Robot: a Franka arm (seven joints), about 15 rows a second.
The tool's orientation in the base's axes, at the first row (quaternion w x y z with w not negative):
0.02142, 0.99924, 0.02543, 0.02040
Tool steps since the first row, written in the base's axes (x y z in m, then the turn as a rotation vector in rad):
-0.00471, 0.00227, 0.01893, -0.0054, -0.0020, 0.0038
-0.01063, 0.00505, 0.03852, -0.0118, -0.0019, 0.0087
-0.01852, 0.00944, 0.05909, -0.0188, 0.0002, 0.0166
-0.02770, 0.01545, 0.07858, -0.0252, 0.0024, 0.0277
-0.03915, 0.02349, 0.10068, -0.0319, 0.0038, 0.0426
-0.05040, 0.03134, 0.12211, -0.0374, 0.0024, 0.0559
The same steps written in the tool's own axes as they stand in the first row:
-0.00383, -0.00167, -0.01919, -0.0053, 0.0019, -0.0039
-0.00882, -0.00388, -0.03911, -0.0115, 0.0017, -0.0091
-0.01565, -0.00775, -0.06016, -0.0181, -0.0004, -0.0174
-0.02372, -0.01335, -0.08025, -0.0239, -0.0024, -0.0288
-0.03386, -0.02098, -0.10312, -0.0299, -0.0035, -0.0440
-0.04383, -0.02843, -0.12532, -0.0350, -0.0018, -0.0575

